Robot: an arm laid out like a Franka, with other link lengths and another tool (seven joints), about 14 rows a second.
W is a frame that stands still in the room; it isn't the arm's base.
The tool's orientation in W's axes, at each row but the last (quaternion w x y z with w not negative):
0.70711, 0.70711, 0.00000, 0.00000
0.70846, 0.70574, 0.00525, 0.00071
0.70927, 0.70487, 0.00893, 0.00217
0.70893, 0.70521, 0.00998, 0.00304
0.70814, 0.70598, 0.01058, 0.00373
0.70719, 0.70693, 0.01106, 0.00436
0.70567, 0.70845, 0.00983, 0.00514
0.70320, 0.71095, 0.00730, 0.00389
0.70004, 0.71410, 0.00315, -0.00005
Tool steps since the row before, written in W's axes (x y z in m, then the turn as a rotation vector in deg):
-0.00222, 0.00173, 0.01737, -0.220, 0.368, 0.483
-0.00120, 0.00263, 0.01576, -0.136, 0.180, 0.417
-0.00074, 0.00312, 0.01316, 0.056, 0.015, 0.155
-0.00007, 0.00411, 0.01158, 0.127, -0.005, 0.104
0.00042, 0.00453, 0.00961, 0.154, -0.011, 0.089
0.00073, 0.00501, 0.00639, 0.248, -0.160, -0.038
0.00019, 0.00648, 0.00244, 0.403, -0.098, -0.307
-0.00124, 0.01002, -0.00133, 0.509, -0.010, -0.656
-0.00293, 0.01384, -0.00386, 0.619, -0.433, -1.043
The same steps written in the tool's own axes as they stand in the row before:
-0.00222, 0.01737, -0.00173, -0.220, 0.483, -0.368
-0.00128, 0.01576, -0.00258, -0.137, 0.417, -0.180
-0.00082, 0.01317, -0.00305, 0.055, 0.156, -0.013
-0.00011, 0.01160, -0.00405, 0.126, 0.105, 0.008
0.00042, 0.00963, -0.00449, 0.153, 0.090, 0.014
0.00078, 0.00640, -0.00499, 0.245, -0.036, 0.165
0.00031, 0.00242, -0.00648, 0.403, -0.304, 0.108
-0.00107, -0.00145, -0.01002, 0.512, -0.653, 0.025
-0.00285, -0.00415, -0.01377, 0.622, -1.031, 0.456

